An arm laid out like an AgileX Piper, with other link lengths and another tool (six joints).
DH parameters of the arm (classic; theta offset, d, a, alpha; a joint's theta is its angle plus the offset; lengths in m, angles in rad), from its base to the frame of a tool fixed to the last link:
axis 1: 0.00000 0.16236 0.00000 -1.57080
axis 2: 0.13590 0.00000 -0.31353 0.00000
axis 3: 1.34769 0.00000 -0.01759 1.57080
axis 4: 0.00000 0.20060 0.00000 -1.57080
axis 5: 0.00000 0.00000 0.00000 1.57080
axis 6: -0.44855 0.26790 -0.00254 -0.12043
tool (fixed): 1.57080 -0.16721 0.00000 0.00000
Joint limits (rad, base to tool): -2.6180..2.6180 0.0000..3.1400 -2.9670..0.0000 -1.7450..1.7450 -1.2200..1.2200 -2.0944..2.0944
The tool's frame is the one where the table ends.
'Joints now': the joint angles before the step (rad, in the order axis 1, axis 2, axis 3, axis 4, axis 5, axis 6). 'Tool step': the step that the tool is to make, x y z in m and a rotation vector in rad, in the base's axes. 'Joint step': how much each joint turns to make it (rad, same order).
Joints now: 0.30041, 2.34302, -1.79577, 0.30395, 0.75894, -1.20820
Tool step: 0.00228, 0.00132, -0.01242, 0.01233, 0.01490, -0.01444
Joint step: -0.00001, 0.02792, -0.00002, 0.02117, -0.01815, -0.00025
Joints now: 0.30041, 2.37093, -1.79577, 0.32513, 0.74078, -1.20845
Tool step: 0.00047, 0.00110, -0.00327, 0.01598, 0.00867, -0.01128
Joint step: 0.00001, 0.00789, 0.00002, 0.02104, -0.00462, 0.00001
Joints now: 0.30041, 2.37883, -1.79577, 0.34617, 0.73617, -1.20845
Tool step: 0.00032, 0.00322, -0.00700, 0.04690, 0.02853, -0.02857
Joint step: 0.00000, 0.01715, -0.00002, 0.06269, -0.00322, -0.00305
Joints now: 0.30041, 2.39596, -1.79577, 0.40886, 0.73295, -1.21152
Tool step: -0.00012, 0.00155, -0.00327, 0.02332, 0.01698, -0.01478
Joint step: 0.00000, 0.00790, -0.00003, 0.03102, 0.00159, 0.00002
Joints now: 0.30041, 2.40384, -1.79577, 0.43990, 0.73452, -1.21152
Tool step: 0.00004, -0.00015, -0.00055, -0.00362, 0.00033, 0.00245
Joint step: 0.00000, 0.00120, -0.00078, -0.00413, 0.00107, 0.00000
